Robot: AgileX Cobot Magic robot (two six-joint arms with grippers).
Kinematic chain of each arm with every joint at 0, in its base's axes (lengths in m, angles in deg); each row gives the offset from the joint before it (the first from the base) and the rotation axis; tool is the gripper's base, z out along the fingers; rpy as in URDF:
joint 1: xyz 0 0 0.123 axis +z
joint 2: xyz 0 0 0 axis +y
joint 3: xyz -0.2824 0 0.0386 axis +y
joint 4: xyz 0.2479 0 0.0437 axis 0.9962 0 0.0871
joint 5: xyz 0 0 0 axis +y
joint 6: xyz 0.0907 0 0.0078 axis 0.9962 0 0.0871
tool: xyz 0 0 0 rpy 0 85 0
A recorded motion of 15 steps. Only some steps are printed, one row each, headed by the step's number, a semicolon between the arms.
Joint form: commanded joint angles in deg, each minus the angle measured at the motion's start. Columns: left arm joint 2, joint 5, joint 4, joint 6, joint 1, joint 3; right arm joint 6, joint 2, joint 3, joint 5, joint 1, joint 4.
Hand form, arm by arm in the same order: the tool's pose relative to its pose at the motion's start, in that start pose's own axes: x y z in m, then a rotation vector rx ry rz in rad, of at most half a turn. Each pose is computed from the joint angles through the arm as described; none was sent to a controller.
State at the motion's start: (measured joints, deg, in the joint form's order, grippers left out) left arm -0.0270 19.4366 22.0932 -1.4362 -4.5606 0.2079; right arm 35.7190 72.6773 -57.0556 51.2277 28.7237 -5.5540
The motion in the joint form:
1: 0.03 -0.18 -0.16 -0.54 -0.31 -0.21; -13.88 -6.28 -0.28 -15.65 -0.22 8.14
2: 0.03 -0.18 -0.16 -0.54 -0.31 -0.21; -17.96 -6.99 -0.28 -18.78 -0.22 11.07
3: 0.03 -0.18 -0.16 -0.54 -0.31 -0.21; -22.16 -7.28 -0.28 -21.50 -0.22 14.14
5: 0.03 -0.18 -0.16 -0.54 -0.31 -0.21; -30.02 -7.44 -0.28 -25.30 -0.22 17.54
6: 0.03 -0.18 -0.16 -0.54 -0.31 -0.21; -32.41 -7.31 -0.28 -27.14 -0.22 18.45
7: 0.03 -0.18 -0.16 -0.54 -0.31 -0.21; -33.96 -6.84 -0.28 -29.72 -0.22 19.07
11: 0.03 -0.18 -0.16 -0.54 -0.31 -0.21; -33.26 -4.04 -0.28 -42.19 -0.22 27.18
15: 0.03 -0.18 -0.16 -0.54 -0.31 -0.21; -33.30 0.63 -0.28 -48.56 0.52 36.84
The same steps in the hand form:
1: -0.0015 0.0001 -0.0003 0.0049 -0.0079 -0.0112; -0.0131 0.0146 -0.0401 -0.2684 -0.2944 -0.1303
2: -0.0015 0.0001 -0.0003 0.0049 -0.0079 -0.0112; -0.0152 0.0181 -0.0464 -0.3178 -0.3481 -0.1598
3: -0.0015 0.0001 -0.0003 0.0049 -0.0079 -0.0112; -0.0173 0.0214 -0.0504 -0.3577 -0.3922 -0.1877
5: -0.0015 0.0001 -0.0003 0.0049 -0.0079 -0.0112; -0.0210 0.0252 -0.0548 -0.3867 -0.4671 -0.2677
6: -0.0015 0.0001 -0.0003 0.0049 -0.0079 -0.0112; -0.0233 0.0266 -0.0558 -0.3933 -0.5004 -0.2908
7: -0.0015 0.0001 -0.0003 0.0049 -0.0079 -0.0112; -0.0270 0.0283 -0.0553 -0.3993 -0.5395 -0.3008
11: -0.0015 0.0001 -0.0003 0.0049 -0.0079 -0.0112; -0.0446 0.0367 -0.0513 -0.4946 -0.6673 -0.1283
15: -0.0015 0.0001 -0.0003 0.0049 -0.0079 -0.0112; -0.0543 0.0456 -0.0289 -0.5452 -0.6550 0.0397

